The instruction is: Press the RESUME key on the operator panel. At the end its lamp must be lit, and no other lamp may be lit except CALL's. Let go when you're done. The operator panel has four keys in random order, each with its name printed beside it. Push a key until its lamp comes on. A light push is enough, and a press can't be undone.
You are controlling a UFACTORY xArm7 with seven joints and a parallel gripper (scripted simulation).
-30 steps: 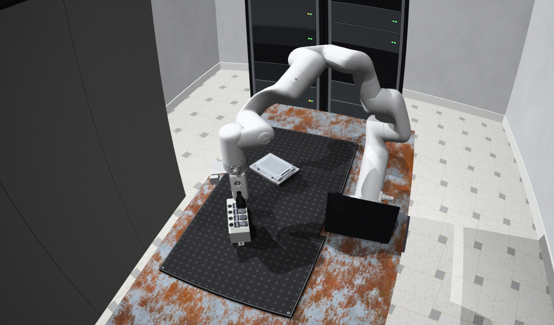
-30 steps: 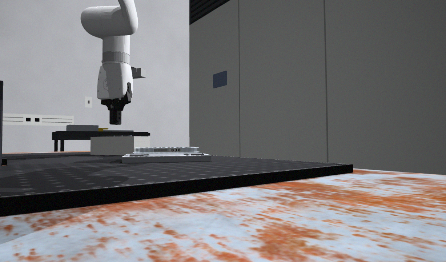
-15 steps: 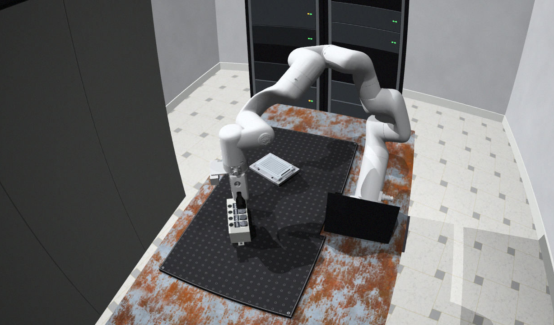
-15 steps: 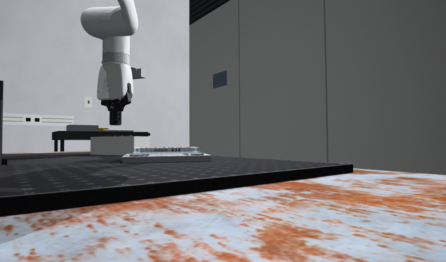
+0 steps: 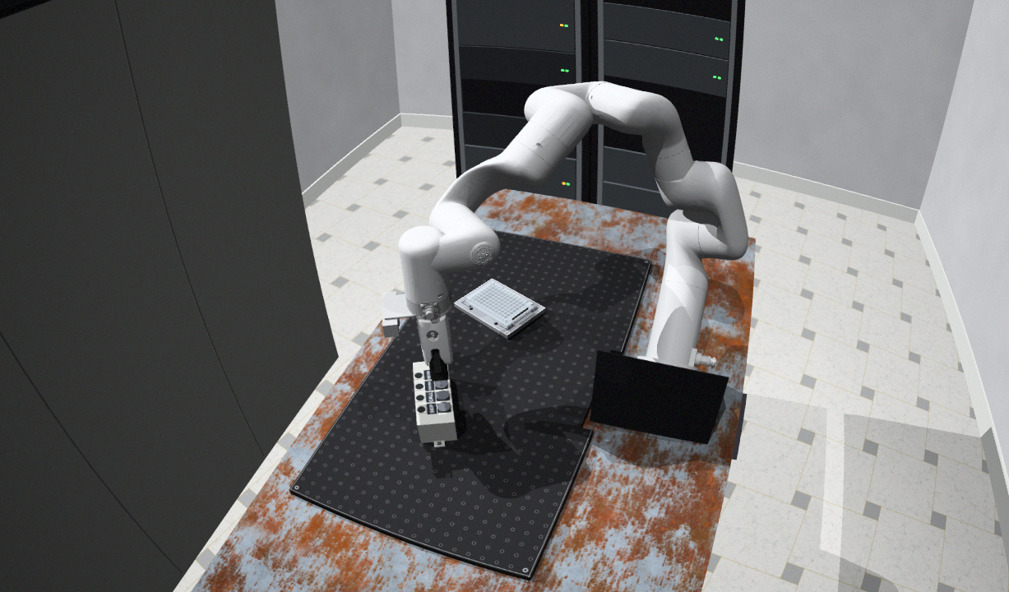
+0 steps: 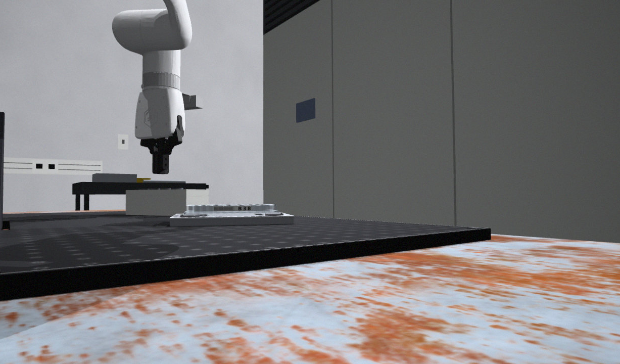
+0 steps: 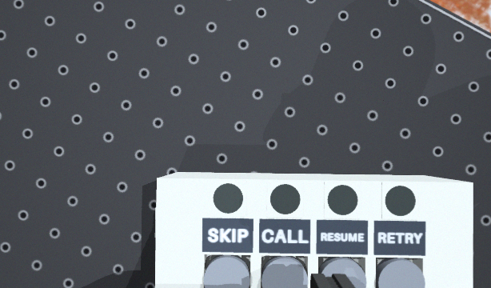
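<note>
The white operator panel is 70 mm below my hand. Also, from my hand: white well plate (310 mm to the right, 90 mm below).
</note>
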